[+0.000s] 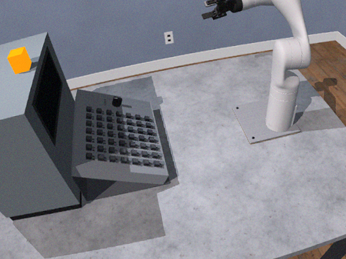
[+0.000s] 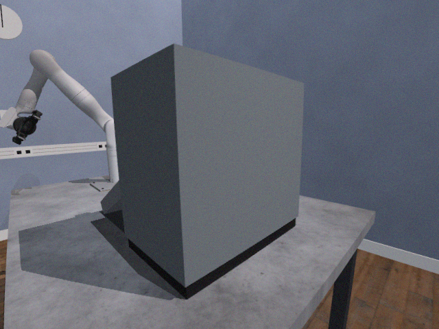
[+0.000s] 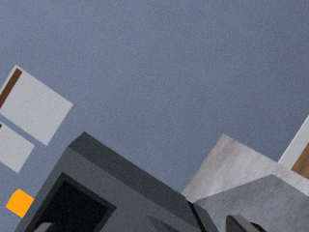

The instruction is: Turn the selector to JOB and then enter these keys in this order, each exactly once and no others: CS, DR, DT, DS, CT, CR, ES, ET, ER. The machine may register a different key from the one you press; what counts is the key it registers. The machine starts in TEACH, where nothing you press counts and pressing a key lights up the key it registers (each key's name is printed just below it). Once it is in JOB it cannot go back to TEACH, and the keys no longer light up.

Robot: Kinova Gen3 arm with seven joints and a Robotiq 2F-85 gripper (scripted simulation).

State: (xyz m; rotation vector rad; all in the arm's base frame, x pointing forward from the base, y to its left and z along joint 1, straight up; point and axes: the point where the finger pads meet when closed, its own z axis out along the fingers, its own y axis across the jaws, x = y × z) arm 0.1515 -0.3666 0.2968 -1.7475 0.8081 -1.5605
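Right now my hand is 360 mm short of the key, 320 mm to the right of it and 210 mm above it. Also, from my hand: black selector knob 390 mm ahead, 200 mm to the left, 180 mm below; then sloped keypad 410 mm ahead, 310 mm to the left, 230 mm below.
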